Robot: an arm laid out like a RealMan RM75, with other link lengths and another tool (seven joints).
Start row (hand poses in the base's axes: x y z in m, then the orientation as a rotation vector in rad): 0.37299, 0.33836, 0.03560, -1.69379, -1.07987, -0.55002
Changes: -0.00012, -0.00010, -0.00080, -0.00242, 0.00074, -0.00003; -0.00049, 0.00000, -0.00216, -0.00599, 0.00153, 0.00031; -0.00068, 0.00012, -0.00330, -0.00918, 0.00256, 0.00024; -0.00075, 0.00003, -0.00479, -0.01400, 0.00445, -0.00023; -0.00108, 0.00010, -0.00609, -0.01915, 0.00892, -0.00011; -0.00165, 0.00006, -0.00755, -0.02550, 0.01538, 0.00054; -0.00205, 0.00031, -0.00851, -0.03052, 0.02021, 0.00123; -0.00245, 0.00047, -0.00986, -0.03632, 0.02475, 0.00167; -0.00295, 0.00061, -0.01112, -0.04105, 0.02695, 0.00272; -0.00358, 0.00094, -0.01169, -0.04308, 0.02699, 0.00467; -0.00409, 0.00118, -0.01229, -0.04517, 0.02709, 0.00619; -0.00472, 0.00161, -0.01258, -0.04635, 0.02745, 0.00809; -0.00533, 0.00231, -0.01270, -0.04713, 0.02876, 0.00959; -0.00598, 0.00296, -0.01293, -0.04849, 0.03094, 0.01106; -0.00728, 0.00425, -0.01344, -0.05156, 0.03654, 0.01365; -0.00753, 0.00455, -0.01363, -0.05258, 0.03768, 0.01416; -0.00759, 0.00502, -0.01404, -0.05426, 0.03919, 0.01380; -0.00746, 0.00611, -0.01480, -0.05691, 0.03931, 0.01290; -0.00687, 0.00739, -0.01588, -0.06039, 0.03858, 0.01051; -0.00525, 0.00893, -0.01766, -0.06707, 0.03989, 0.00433
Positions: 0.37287, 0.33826, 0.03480, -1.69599, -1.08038, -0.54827; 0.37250, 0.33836, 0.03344, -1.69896, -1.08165, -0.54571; 0.37231, 0.33848, 0.03230, -1.70188, -1.08226, -0.54336; 0.37224, 0.33839, 0.03081, -1.70656, -1.08265, -0.53975; 0.37191, 0.33846, 0.02951, -1.71142, -1.08179, -0.53327; 0.37134, 0.33842, 0.02805, -1.71719, -1.08043, -0.52409; 0.37094, 0.33867, 0.02709, -1.72159, -1.07969, -0.51696; 0.37054, 0.33883, 0.02574, -1.72678, -1.07928, -0.50988; 0.37004, 0.33897, 0.02448, -1.73042, -1.08058, -0.50502; 0.36941, 0.33930, 0.02391, -1.73095, -1.08298, -0.50279; 0.36890, 0.33954, 0.02331, -1.73180, -1.08502, -0.50075; 0.36827, 0.33997, 0.02302, -1.73166, -1.08678, -0.49866; 0.36766, 0.34067, 0.02290, -1.73151, -1.08736, -0.49615; 0.36701, 0.34132, 0.02267, -1.73196, -1.08754, -0.49261; 0.36571, 0.34261, 0.02216, -1.73350, -1.08686, -0.48446; 0.36546, 0.34291, 0.02197, -1.73416, -1.08687, -0.48262; 0.36540, 0.34338, 0.02156, -1.73598, -1.08622, -0.48070; 0.36553, 0.34447, 0.02080, -1.73884, -1.08656, -0.47991; 0.36612, 0.34575, 0.01972, -1.74327, -1.08669, -0.48043; 0.36774, 0.34729, 0.01794, -1.75305, -1.08369, -0.48001
